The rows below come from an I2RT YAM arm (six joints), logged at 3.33 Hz.
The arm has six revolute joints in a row. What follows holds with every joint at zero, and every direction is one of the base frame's. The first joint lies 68 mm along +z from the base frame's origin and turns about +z. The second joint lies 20 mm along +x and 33.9 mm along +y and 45.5 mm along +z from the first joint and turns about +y. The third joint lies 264 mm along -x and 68.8 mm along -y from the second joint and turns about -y. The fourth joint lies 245 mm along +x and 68.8 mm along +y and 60 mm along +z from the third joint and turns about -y. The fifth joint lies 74 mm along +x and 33.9 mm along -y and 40.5 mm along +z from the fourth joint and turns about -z. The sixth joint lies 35.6 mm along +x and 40.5 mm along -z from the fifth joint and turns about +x. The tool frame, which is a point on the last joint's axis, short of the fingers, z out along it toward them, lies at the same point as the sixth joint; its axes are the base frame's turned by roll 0, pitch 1.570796 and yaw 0 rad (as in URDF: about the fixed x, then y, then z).
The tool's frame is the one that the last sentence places.
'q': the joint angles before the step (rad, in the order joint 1, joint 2, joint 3, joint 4, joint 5, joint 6). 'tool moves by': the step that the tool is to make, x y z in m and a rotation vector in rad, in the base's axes. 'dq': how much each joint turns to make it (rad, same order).
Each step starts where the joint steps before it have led.
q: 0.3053 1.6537 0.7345 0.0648 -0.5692 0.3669
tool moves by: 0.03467 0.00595 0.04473 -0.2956 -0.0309 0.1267
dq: 0.0015 0.0551 0.3374 -0.4863 0.1672 -0.3053
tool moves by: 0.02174 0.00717 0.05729 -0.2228 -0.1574 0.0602
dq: 0.0199 0.0108 0.2503 -0.2104 0.2055 -0.1735
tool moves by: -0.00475 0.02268 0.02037 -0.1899 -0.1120 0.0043
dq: 0.0843 -0.0061 0.0691 -0.0431 0.2268 -0.0476
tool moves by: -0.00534 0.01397 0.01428 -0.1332 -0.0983 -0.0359
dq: 0.0584 -0.0092 0.0353 -0.0107 0.1873 -0.0123
